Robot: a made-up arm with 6 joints.
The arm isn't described. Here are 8 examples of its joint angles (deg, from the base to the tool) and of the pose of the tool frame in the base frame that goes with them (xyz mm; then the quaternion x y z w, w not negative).
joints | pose
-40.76 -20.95 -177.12 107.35 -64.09 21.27 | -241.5 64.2 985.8 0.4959 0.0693 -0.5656 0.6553
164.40 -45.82 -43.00 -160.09 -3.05 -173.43 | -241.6 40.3 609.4 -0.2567 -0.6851 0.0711 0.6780
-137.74 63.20 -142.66 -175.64 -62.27 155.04 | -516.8 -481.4 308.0 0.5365 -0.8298 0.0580 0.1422
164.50 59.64 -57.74 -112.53 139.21 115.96 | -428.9 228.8 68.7 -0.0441 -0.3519 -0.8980 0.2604
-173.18 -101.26 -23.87 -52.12 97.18 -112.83 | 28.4 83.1 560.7 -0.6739 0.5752 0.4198 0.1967
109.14 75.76 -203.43 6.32 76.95 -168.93 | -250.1 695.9 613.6 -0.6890 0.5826 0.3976 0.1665
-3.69 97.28 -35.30 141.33 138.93 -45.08 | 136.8 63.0 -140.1 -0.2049 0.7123 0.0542 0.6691
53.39 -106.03 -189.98 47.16 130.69 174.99 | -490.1 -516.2 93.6 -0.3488 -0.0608 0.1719 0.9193
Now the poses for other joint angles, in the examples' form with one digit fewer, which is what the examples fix.
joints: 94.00 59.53 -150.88 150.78 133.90 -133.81
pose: -106 709 620 0.436 -0.064 -0.218 0.871
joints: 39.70 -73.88 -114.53 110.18 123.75 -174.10
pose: -469 -247 827 -0.858 0.245 0.425 0.153
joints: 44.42 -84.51 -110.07 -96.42 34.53 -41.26
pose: -412 -394 855 0.295 -0.149 0.675 0.660
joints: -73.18 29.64 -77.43 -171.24 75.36 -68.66
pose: 191 -669 387 0.093 0.471 -0.835 0.269
